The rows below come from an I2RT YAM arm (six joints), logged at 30 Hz.
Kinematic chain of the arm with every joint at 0, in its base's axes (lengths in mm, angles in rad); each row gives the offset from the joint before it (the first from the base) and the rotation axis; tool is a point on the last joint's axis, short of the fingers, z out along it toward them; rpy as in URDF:
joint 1: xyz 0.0 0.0 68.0 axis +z
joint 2: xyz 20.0 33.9 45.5 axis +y
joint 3: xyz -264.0 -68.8 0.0 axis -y
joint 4: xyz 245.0 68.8 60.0 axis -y
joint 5: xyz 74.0 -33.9 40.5 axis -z
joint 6: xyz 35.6 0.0 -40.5 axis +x
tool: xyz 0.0 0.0 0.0 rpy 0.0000 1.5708 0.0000
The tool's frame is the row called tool.
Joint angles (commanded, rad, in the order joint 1, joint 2, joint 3, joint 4, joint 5, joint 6), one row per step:
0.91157, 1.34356, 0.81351, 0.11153, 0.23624, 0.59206
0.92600, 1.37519, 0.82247, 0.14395, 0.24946, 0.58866
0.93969, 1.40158, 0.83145, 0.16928, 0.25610, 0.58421
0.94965, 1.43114, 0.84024, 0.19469, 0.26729, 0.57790
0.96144, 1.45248, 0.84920, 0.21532, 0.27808, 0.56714
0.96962, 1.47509, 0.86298, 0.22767, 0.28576, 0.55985
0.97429, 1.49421, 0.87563, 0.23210, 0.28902, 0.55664
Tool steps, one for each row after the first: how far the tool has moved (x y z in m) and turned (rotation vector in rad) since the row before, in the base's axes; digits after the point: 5 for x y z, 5 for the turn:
0.00106, 0.00789, -0.00269, 0.00204, -0.01205, 0.00365
0.00026, 0.00712, -0.00209, 0.00155, -0.00934, 0.00928
0.00136, 0.00661, -0.00323, -0.00340, -0.00983, 0.00201
0.00000, 0.00595, -0.00134, -0.00354, -0.01428, 0.00578
0.00102, 0.00572, -0.00106, -0.00411, -0.00856, 0.00370
0.00127, 0.00442, -0.00128, -0.00474, -0.00171, 0.00281

